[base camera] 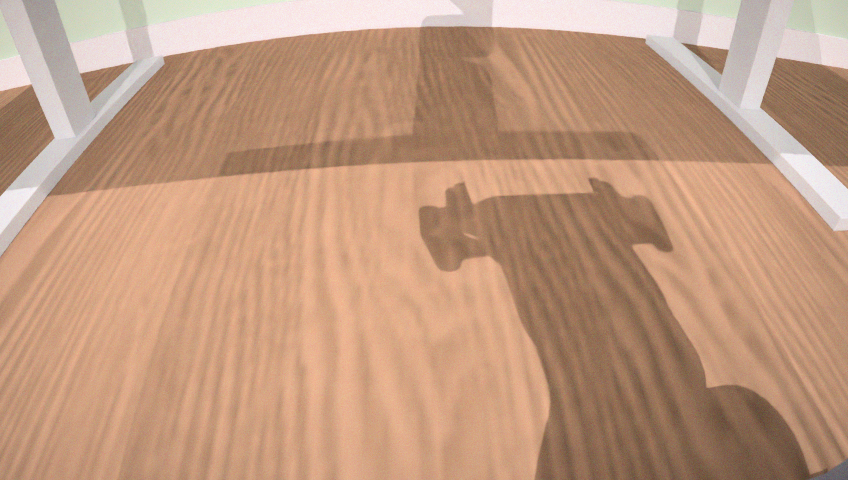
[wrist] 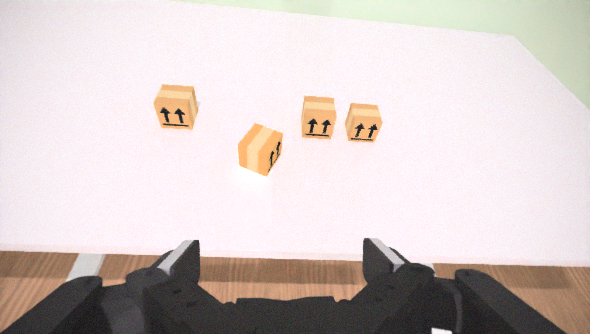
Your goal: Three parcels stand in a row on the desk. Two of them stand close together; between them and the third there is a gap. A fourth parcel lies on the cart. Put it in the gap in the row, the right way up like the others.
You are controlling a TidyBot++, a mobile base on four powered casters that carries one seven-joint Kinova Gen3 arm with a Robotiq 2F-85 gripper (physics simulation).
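Places are measured from the arm's base along level axes (x ahead, y left, z up), in metres.
Pixels of known places: gripper, fingertip midpoint: (wrist: 282,256).
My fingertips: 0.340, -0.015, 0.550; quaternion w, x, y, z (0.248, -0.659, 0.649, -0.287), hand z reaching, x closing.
Ahead of a thing's pixels: the offset from my fingertips to its top centre, as dx, dy, dz. Level surfaces: height alone.
Three parcels stand upright in a row on the white desk @[dz -0.227] (wrist: 450,200) in the wrist view, arrows up: one @[+0.360, +0.167, -0.172] (wrist: 175,107) at the left, a middle one @[+0.351, -0.085, -0.172] (wrist: 318,118) and a right one @[+0.344, -0.170, -0.176] (wrist: 363,123) close together, with a gap right of the left one. The fourth parcel @[+0.266, +0.017, -0.176] (wrist: 260,150) stands on the desk nearer the front edge than the row, before the gap. It is turned, its arrow face to the right and a taped side toward the front left; its arrows point up. My gripper (wrist: 282,256) is open and empty, on the near side of the parcels and apart from them.
The desk's front edge crosses the lower wrist view, with wood floor below. In the base view, white desk legs (base camera: 44,65) (base camera: 755,53) stand on long feet at left and right. The shadow of the arm and open gripper lies on the floor. The cart does not show.
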